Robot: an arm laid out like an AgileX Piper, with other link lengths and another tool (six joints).
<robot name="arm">
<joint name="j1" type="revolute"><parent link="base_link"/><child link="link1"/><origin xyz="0 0 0.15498"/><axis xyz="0 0 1"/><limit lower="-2.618" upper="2.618"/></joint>
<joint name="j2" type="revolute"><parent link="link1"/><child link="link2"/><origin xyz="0 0 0" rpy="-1.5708 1.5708 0"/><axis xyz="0 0 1"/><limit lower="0" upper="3.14"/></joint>
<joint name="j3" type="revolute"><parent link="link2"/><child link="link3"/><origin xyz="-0.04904 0.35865 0" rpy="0 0 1.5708"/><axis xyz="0 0 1"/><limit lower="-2.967" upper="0"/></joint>
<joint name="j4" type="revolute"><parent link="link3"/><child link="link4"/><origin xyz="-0.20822 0.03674 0" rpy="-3.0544 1.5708 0"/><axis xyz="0 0 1"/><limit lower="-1.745" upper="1.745"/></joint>
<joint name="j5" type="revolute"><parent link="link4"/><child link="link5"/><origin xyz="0 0 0" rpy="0 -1.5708 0"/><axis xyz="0 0 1"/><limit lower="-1.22" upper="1.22"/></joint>
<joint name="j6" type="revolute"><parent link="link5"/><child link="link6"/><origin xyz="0.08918 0 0" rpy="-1.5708 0 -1.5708"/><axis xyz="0 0 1"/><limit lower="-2.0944" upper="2.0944"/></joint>
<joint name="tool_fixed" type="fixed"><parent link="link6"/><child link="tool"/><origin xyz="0.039 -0.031 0.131" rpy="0 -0.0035 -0.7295"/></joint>
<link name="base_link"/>
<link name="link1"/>
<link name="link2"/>
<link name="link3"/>
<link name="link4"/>
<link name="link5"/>
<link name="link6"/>
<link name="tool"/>
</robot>
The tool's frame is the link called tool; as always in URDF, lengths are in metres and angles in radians.
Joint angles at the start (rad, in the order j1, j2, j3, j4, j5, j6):
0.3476 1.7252 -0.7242 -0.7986 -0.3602 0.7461
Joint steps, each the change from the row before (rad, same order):
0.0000 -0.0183 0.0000 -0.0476 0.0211 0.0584
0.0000 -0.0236 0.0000 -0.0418 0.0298 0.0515
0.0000 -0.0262 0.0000 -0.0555 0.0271 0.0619
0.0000 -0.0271 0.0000 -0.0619 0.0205 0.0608
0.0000 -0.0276 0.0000 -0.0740 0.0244 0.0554
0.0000 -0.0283 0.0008 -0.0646 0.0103 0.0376
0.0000 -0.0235 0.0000 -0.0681 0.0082 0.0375
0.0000 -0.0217 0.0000 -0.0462 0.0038 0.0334
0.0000 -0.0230 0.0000 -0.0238 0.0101 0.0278
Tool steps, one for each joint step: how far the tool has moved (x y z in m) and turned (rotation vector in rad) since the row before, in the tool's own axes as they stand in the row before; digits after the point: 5 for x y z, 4 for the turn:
-0.00001 -0.00037 -0.00493 0.0033 -0.0088 0.0091
-0.00077 0.00118 -0.00631 -0.0052 -0.0141 0.0062
0.00005 0.00092 -0.00733 -0.0054 -0.0104 0.0028
0.00131 0.00055 -0.00798 -0.0060 -0.0041 -0.0048
0.00018 -0.00007 -0.00794 -0.0076 -0.0087 -0.0222
0.00285 -0.00063 -0.00888 -0.0082 0.0047 -0.0309
0.00218 -0.00112 -0.00732 -0.0056 0.0029 -0.0337
0.00287 0.00033 -0.00701 -0.0081 0.0070 -0.0161
0.00216 0.00291 -0.00730 -0.0164 0.0039 0.0000

